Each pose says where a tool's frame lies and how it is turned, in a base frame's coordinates. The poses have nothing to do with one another.
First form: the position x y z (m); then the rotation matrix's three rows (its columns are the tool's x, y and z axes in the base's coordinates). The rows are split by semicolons.
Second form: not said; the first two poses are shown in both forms.
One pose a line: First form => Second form
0.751, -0.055, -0.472; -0.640, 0.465, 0.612; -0.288, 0.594, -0.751; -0.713, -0.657, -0.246 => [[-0.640, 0.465, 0.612, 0.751], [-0.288, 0.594, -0.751, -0.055], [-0.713, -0.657, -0.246, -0.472], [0, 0, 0, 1]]
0.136, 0.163, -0.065; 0.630, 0.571, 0.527; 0.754, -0.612, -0.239; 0.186, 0.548, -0.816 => [[0.630, 0.571, 0.527, 0.136], [0.754, -0.612, -0.239, 0.163], [0.186, 0.548, -0.816, -0.065], [0, 0, 0, 1]]
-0.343, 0.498, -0.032; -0.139, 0.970, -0.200; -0.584, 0.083, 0.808; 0.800, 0.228, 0.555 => [[-0.139, 0.970, -0.200, -0.343], [-0.584, 0.083, 0.808, 0.498], [0.800, 0.228, 0.555, -0.032], [0, 0, 0, 1]]
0.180, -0.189, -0.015; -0.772, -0.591, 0.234; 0.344, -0.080, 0.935; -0.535, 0.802, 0.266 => [[-0.772, -0.591, 0.234, 0.180], [0.344, -0.080, 0.935, -0.189], [-0.535, 0.802, 0.266, -0.015], [0, 0, 0, 1]]
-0.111, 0.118, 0.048; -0.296, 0.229, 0.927; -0.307, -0.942, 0.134; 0.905, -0.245, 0.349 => [[-0.296, 0.229, 0.927, -0.111], [-0.307, -0.942, 0.134, 0.118], [0.905, -0.245, 0.349, 0.048], [0, 0, 0, 1]]
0.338, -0.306, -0.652; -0.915, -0.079, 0.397; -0.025, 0.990, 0.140; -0.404, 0.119, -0.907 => [[-0.915, -0.079, 0.397, 0.338], [-0.025, 0.990, 0.140, -0.306], [-0.404, 0.119, -0.907, -0.652], [0, 0, 0, 1]]
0.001, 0.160, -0.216; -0.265, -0.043, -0.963; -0.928, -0.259, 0.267; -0.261, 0.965, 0.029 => [[-0.265, -0.043, -0.963, 0.001], [-0.928, -0.259, 0.267, 0.160], [-0.261, 0.965, 0.029, -0.216], [0, 0, 0, 1]]
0.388, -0.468, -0.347; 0.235, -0.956, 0.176; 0.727, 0.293, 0.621; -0.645, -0.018, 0.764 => [[0.235, -0.956, 0.176, 0.388], [0.727, 0.293, 0.621, -0.468], [-0.645, -0.018, 0.764, -0.347], [0, 0, 0, 1]]
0.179, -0.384, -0.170; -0.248, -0.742, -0.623; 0.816, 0.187, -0.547; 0.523, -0.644, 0.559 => [[-0.248, -0.742, -0.623, 0.179], [0.816, 0.187, -0.547, -0.384], [0.523, -0.644, 0.559, -0.170], [0, 0, 0, 1]]
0.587, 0.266, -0.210; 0.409, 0.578, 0.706; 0.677, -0.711, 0.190; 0.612, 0.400, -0.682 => [[0.409, 0.578, 0.706, 0.587], [0.677, -0.711, 0.190, 0.266], [0.612, 0.400, -0.682, -0.210], [0, 0, 0, 1]]
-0.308, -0.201, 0.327; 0.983, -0.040, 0.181; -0.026, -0.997, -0.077; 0.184, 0.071, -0.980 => [[0.983, -0.040, 0.181, -0.308], [-0.026, -0.997, -0.077, -0.201], [0.184, 0.071, -0.980, 0.327], [0, 0, 0, 1]]
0.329, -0.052, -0.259; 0.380, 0.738, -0.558; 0.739, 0.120, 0.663; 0.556, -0.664, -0.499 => [[0.380, 0.738, -0.558, 0.329], [0.739, 0.120, 0.663, -0.052], [0.556, -0.664, -0.499, -0.259], [0, 0, 0, 1]]
